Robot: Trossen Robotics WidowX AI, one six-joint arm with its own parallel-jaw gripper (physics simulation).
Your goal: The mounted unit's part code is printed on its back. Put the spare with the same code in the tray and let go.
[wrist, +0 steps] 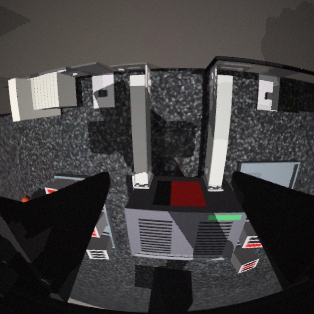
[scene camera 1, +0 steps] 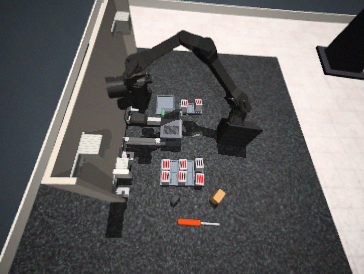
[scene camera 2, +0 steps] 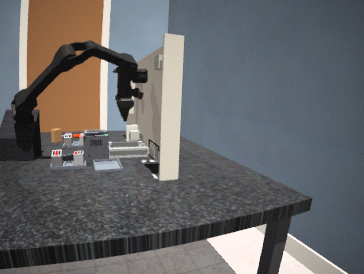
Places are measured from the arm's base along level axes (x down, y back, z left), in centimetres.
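Pixels of known places: gripper, fingertip midpoint: (wrist: 172,177) (scene camera 2: 123,119); arm's base, origin of the base link: (scene camera 1: 236,123) (scene camera 2: 25,121).
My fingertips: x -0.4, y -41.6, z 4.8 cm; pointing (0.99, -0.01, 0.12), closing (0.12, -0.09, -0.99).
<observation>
For each thing: its top centre in the pictures, then the offset to it from my fingertips. "*": a spot on its surface instead.
- tray, middle of its top: (wrist: 267,185) (scene camera 2: 107,163) (scene camera 1: 165,104) dx +14.5, dy +6.7, dz -19.5 cm
- large rack, surface spot: (scene camera 1: 191,167) * dx +14.7, dy +24.7, dz +14.6 cm
- small rack, middle of its top: (scene camera 2: 68,162) (scene camera 1: 190,107) dx +13.8, dy +21.1, dz -19.3 cm
- upright panel, middle of its top: (scene camera 2: 168,36) dx -29.5, dy -11.8, dz -32.9 cm
- orange screwdriver, middle of its top: (scene camera 1: 199,223) dx +13.3, dy +29.8, dz +38.0 cm
- tan block, middle of its top: (scene camera 1: 219,195) (scene camera 2: 56,129) dx +8.5, dy +36.8, dz +26.8 cm
- small dark cylinder, middle of its top: (scene camera 1: 175,198) dx +10.5, dy +18.7, dz +30.0 cm
The mounted unit (scene camera 1: 171,130) (scene camera 2: 96,145) (wrist: 165,232) is a grey vented box on two rails. In the wrist view its back panel (wrist: 180,193) shows a black strip on the left and a wide red area, faintly split, on the right. My gripper (scene camera 2: 125,118) (wrist: 172,177) is open and empty, pointing down high above the rails on the panel side of the unit. The tray (scene camera 1: 165,103) (scene camera 2: 107,164) (wrist: 270,171) lies beside the unit, with a bare floor. Spares with red, black and white striped labels stand in a large rack (scene camera 1: 191,167) and a small rack (scene camera 1: 191,110).
An upright panel (scene camera 1: 95,95) (scene camera 2: 172,110) stands behind the unit, joined to the rails (wrist: 140,130) (wrist: 220,130). White fittings (wrist: 45,92) are near its foot. An orange screwdriver (scene camera 1: 190,222), a tan block (scene camera 1: 218,196) and a small dark cylinder (scene camera 1: 175,200) lie past the large rack.
</observation>
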